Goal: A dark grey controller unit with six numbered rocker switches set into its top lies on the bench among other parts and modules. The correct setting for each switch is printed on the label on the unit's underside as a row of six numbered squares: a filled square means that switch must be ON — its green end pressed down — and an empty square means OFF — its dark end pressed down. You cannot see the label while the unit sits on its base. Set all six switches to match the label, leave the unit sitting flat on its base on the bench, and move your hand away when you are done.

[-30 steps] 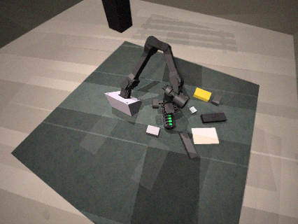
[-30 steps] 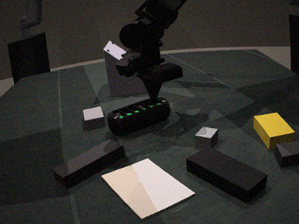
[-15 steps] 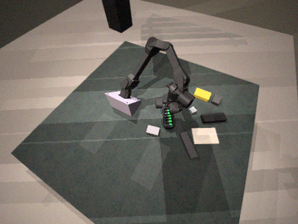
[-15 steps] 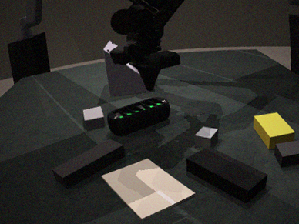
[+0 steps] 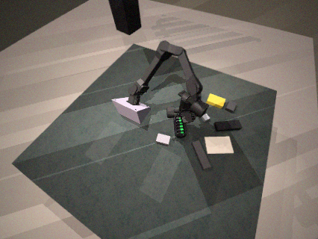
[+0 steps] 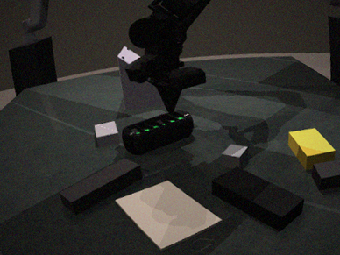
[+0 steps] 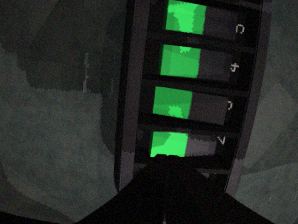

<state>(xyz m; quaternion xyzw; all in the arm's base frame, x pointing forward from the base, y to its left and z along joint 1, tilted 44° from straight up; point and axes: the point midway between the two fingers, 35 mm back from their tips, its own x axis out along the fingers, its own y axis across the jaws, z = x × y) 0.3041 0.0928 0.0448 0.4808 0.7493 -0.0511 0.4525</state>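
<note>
The grey cube is 110 mm ahead of my gripper tip, 130 mm to the left of it and 50 mm below it. From my gripper tip the other things lie so: cream plate: 260 mm ahead, 10 mm to the left, 60 mm below; then yellow block: 110 mm ahead, 290 mm to the left, 50 mm below.
</note>
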